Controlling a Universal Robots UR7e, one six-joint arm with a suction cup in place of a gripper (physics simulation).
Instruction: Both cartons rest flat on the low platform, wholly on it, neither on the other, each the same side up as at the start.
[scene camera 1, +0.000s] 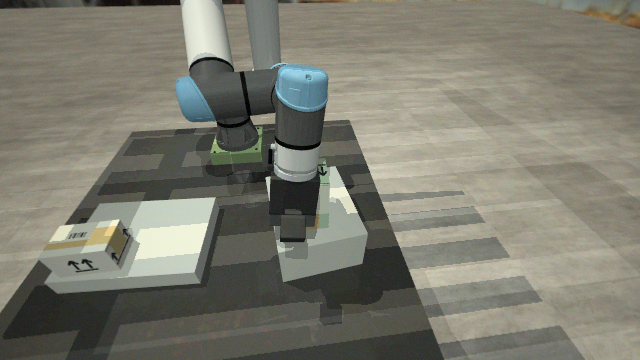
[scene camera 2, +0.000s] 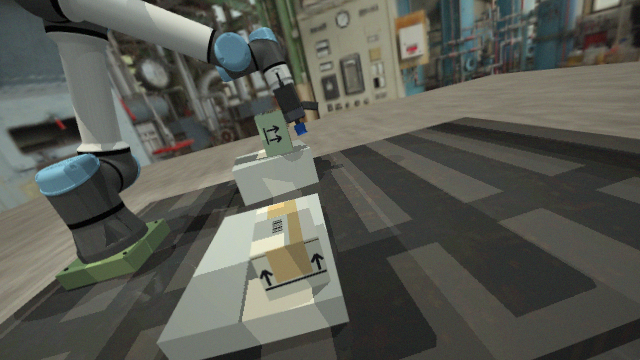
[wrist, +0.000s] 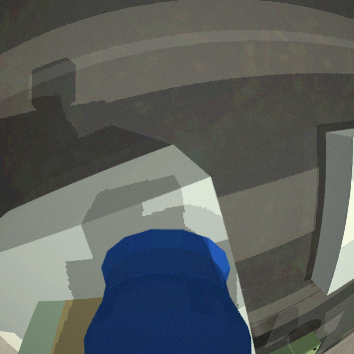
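Pixels of known places: end effector, tool point: (scene camera 2: 302, 133) (wrist: 165, 278); arm's base, origin of the base link: (scene camera 1: 238, 139) (scene camera 2: 116, 243).
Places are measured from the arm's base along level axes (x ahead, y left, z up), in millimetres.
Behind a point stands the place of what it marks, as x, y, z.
A white carton with tan tape (scene camera 1: 82, 245) @(503, -253, 78) (scene camera 2: 290, 250) @(491, -329, 70) sits flat, arrows up, near the left end of the low white platform (scene camera 1: 175, 240) @(450, -102, 4) (scene camera 2: 205, 290) @(338, -277, 4) (wrist: 337, 200) @(461, -33, -17). A green carton (scene camera 1: 324, 175) @(479, 264, 208) (scene camera 2: 275, 137) @(464, 182, 131) (wrist: 40, 325) @(507, 262, 97) stands on end on a taller white block (scene camera 1: 325, 257) @(547, 261, 20) (scene camera 2: 275, 177) @(431, 140, 16) (wrist: 30, 270) @(530, 263, 75), its arrows pointing sideways. My blue suction cup (scene camera 2: 300, 129) (wrist: 166, 255) is tilted beside the green carton, on its front side. A small gap shows between them in the scene camera 2 view, and nothing hangs from the cup. In the scene camera 1 view the tool hides the cup and much of this carton.
The arm's green base plate (scene camera 1: 235, 157) @(87, -3, -17) (scene camera 2: 117, 255) @(51, -71, 0) is behind the low platform and the taller block. The dark mat (scene camera 1: 235, 310) @(618, 55, -44) (scene camera 2: 370, 260) @(600, -258, -45) lies under everything. A strip of mat separates the taller block from the low platform.
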